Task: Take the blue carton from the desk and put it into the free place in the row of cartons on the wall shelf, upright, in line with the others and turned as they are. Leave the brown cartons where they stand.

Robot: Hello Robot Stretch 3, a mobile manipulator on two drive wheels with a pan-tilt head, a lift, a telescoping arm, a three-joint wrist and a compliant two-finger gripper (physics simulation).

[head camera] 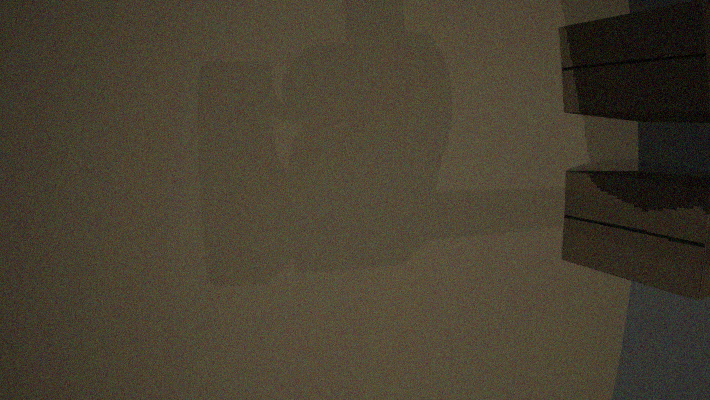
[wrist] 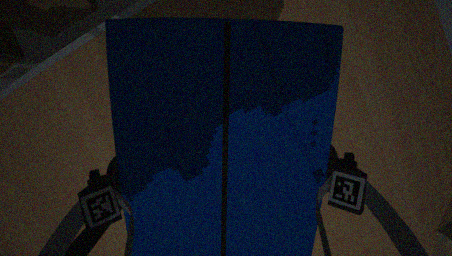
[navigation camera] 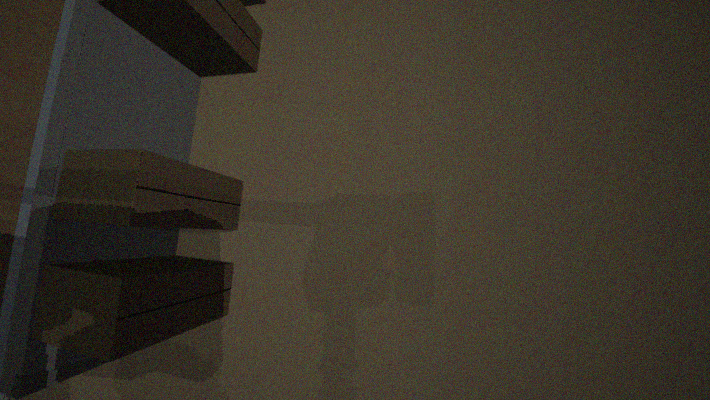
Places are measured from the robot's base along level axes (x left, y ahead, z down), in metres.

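Pixels of known places: gripper, fingertip midpoint: (wrist: pixel 222 166).
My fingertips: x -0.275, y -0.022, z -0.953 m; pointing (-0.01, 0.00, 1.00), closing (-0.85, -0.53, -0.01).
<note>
For each thing: its top centre in the pictures, then the offset to it from my fingertips. Level surfaces: height alone.
- blue carton, middle of its top: (wrist: pixel 222 239) dy -0.020, dx +0.016, dz -0.054 m
- grey-blue wall shelf, its level: dz +0.306 m
- brown carton, middle of its top: (navigation camera: pixel 226 12) dy +0.547, dx +0.699, dz +0.126 m
- brown floor, its level: dz +0.952 m
In the wrist view my gripper (wrist: pixel 222 166) is shut on the blue carton (wrist: pixel 170 100), one finger against each side. The carton's face with its dark middle seam shows, part lit and part shadowed. Neither the gripper nor the blue carton shows in the head or navigation view. Two brown cartons, one (head camera: pixel 635 75) (navigation camera: pixel 175 300) in shadow and one (head camera: pixel 625 240) (navigation camera: pixel 195 192) partly lit, stand on the grey-blue wall shelf (head camera: pixel 660 345) (navigation camera: pixel 140 100). Another brown carton (navigation camera: pixel 220 45) stands farther along, across a wide gap on the shelf in the navigation view.
The wall (head camera: pixel 150 325) (navigation camera: pixel 500 150) carries the robot's shadow beside the cartons. In the navigation view a further brown carton shows partly at the top edge. In the wrist view the brown floor (wrist: pixel 400 100) lies far below, with a pale strip (wrist: pixel 55 57) at upper left.
</note>
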